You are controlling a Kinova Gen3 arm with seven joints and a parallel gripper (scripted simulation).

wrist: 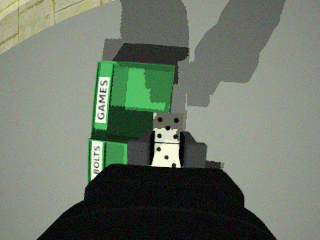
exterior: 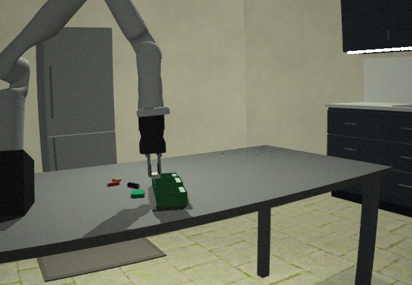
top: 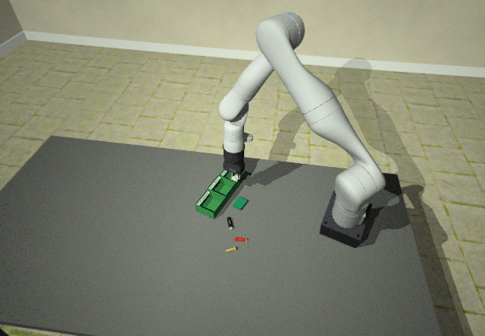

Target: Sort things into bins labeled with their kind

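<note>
The brass bolt lies 4 cm behind my hand, 28 cm to the left of it and 8 cm below it. Round my hand: green block (3 cm behind, 8 cm to the left, 8 cm below); then green three-compartment bin (5 cm ahead, 4 cm to the left, 7 cm below); then white domino-like tile (1 cm below).
</note>
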